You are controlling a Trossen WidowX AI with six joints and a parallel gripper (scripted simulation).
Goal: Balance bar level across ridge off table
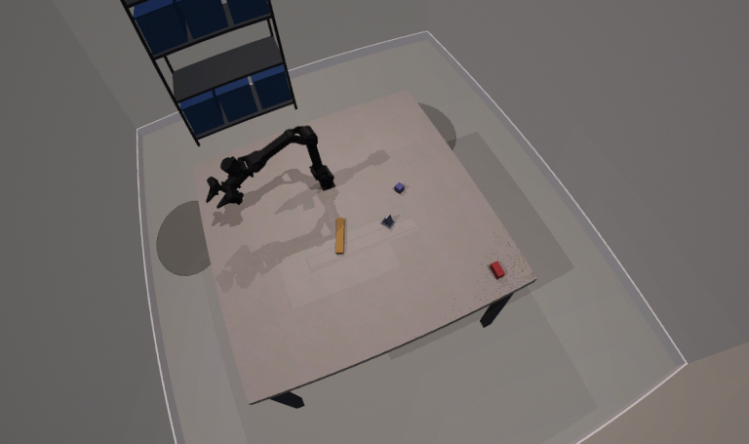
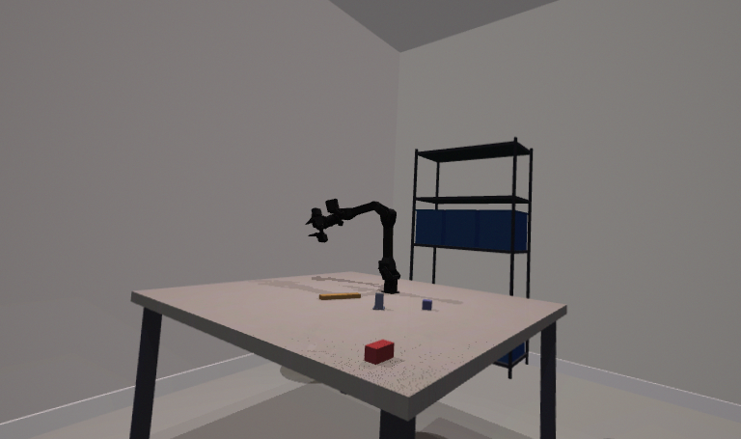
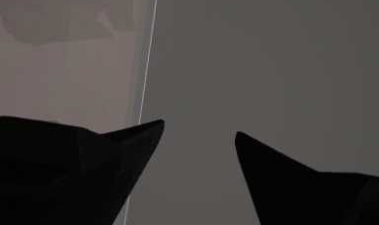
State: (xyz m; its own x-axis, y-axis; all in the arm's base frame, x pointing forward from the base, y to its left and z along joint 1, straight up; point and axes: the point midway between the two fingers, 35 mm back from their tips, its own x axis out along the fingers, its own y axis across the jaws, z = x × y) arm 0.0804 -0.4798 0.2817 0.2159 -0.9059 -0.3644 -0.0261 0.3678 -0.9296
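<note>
Now: gripper tip 21 cm short of the orange bar, 47 cm to the right of it and 26 cm above it. Round my gripper tip: red block: 65 cm ahead, 101 cm to the left, 25 cm below; small cube: 9 cm ahead, 81 cm to the left, 25 cm below.
</note>
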